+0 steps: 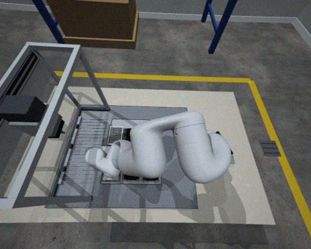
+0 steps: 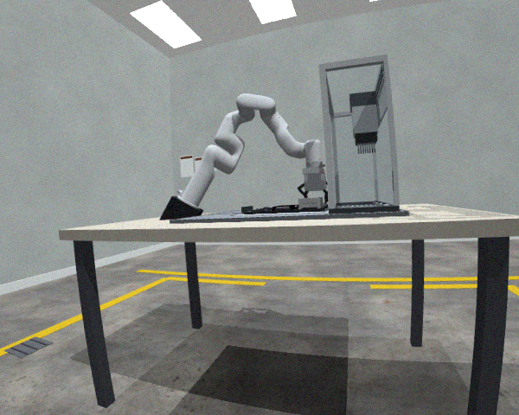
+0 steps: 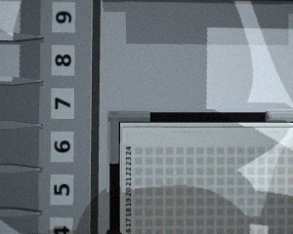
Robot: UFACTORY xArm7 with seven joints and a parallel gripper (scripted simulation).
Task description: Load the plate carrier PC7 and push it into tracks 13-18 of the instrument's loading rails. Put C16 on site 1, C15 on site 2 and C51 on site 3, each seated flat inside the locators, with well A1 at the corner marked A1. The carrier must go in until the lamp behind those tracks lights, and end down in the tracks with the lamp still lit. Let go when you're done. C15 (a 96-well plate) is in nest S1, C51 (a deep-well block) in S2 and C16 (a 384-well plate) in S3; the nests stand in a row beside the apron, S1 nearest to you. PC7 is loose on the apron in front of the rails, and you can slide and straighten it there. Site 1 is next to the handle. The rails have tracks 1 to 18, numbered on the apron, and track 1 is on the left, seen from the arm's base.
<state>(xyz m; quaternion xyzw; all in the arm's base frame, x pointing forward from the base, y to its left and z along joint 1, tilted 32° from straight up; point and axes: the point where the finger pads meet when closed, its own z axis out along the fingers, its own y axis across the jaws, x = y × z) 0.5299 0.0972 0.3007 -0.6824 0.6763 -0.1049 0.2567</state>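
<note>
Right now the nest S3 is 20 mm below my hand. The rest, counted from my hand: nest S2: 120 mm behind, 20 mm to the right, 20 mm below; then white 384-well plate C16: 190 mm to the right, 10 mm ahead; then small white corner mark: 150 mm behind, 80 mm to the right, 20 mm below.
</note>
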